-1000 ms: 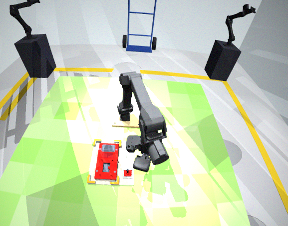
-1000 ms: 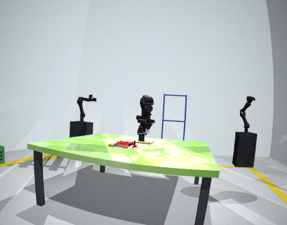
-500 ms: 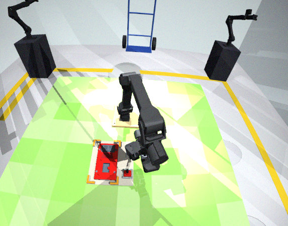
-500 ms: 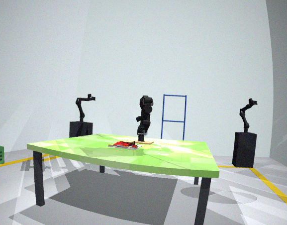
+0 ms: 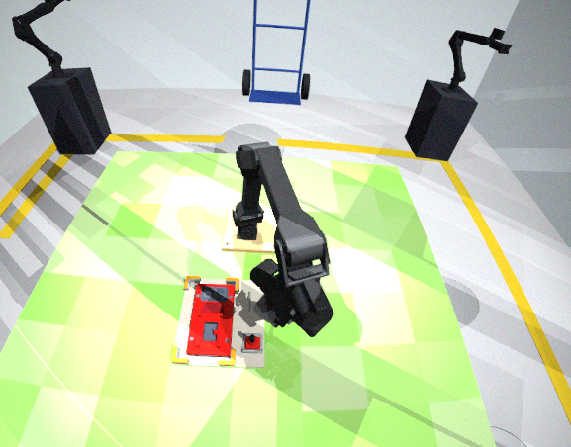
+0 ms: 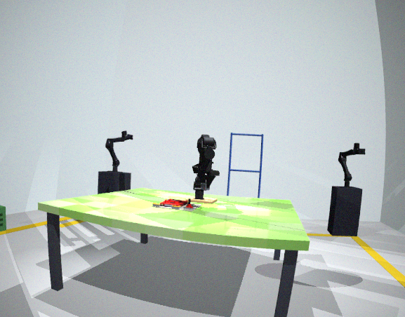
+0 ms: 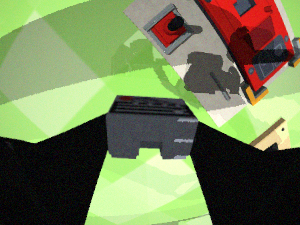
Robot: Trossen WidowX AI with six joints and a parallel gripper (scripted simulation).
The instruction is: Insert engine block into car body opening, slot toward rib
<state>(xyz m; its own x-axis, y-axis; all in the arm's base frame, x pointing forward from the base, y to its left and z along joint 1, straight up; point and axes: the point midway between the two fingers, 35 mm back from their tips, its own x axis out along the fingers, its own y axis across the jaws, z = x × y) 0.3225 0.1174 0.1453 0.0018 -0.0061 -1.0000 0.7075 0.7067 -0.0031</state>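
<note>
Now: the grey engine block 10 mm above my gripper tip.
</note>
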